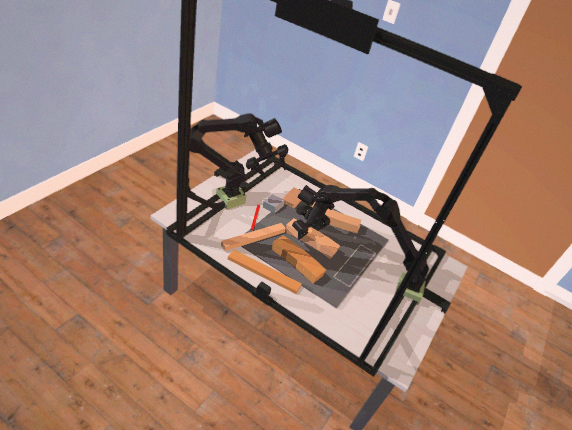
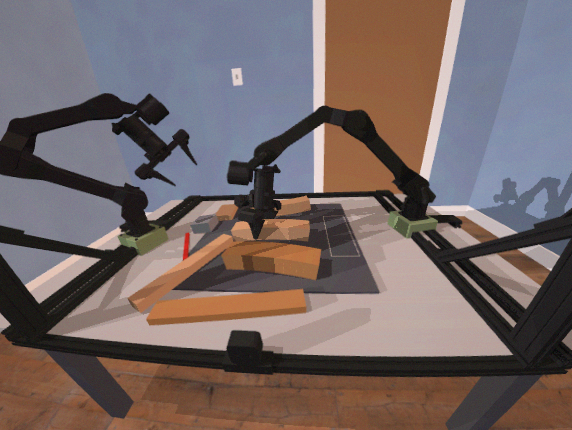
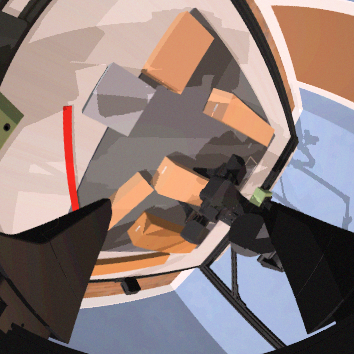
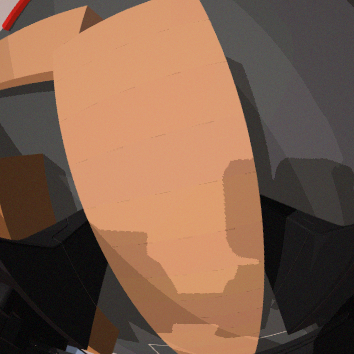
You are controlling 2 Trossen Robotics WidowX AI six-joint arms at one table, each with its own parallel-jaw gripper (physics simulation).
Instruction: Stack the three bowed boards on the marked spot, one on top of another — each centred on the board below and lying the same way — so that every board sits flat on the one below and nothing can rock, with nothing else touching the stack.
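Frame: origin at the left arm's base, x ahead, y left, z up, level; centimetres.
Seen in the pictures: left gripper, fingertip midpoint: (image 1: pixel 275 174) (image 2: pixel 186 175) (image 3: pixel 189 208); right gripper, fingertip midpoint: (image 1: pixel 304 236) (image 2: pixel 260 235) (image 4: pixel 180 199); left arm's base, link origin: (image 1: pixel 231 191) (image 2: pixel 141 231); right arm's base, link origin: (image 1: pixel 412 284) (image 2: pixel 413 215) (image 3: pixel 263 202).
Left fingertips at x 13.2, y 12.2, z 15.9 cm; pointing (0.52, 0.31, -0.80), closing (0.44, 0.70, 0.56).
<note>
Pixels of each thing's top centre, then the offset from my left fingertips to it.
- long light plank, top centre: (image 2: pixel 189 261) (image 1: pixel 254 234) dx +12.8, dy -16.3, dz -17.8 cm
- orange plank, top centre: (image 2: pixel 227 304) (image 3: pixel 123 266) (image 1: pixel 264 269) dx +30.1, dy -22.7, dz -19.1 cm
- grey block, top centre: (image 3: pixel 122 101) (image 2: pixel 203 218) (image 1: pixel 274 200) dx -0.8, dy +3.2, dz -16.5 cm
- short wooden block, top centre: (image 3: pixel 183 51) (image 2: pixel 226 209) (image 1: pixel 294 196) dx -0.7, dy +15.2, dz -18.3 cm
- red strip, top centre: (image 3: pixel 69 167) (image 2: pixel 185 243) (image 1: pixel 255 215) dx +1.9, dy -8.3, dz -19.6 cm
Three bowed boards lie on the dark mat: a front one (image 1: pixel 299 259) (image 2: pixel 272 259), a middle one (image 1: pixel 322 242) (image 2: pixel 295 230) (image 3: pixel 177 180) (image 4: pixel 165 150) and a back one (image 1: pixel 345 221) (image 2: pixel 297 205) (image 3: pixel 242 117). The marked spot (image 1: pixel 347 260) (image 2: pixel 345 256) is a thin pale rectangle at the mat's right, with no board on it. My right gripper (image 1: pixel 310 227) (image 2: pixel 260 227) (image 4: pixel 180 199) points down and is shut on the middle board, one finger against each long side; its fingertips are partly hidden by the board. My left gripper (image 1: pixel 270 161) (image 2: pixel 185 174) is open and empty, high at the left.
A long light plank (image 1: pixel 253 237) (image 2: pixel 182 272) lies near the middle board's left end. An orange plank (image 1: pixel 265 271) (image 2: pixel 227 307) lies along the front. A grey block (image 1: pixel 273 202) (image 3: pixel 120 100), a short wooden block (image 2: pixel 227 212) (image 3: pixel 180 52) and a red strip (image 1: pixel 255 217) (image 3: pixel 70 155) lie left.
</note>
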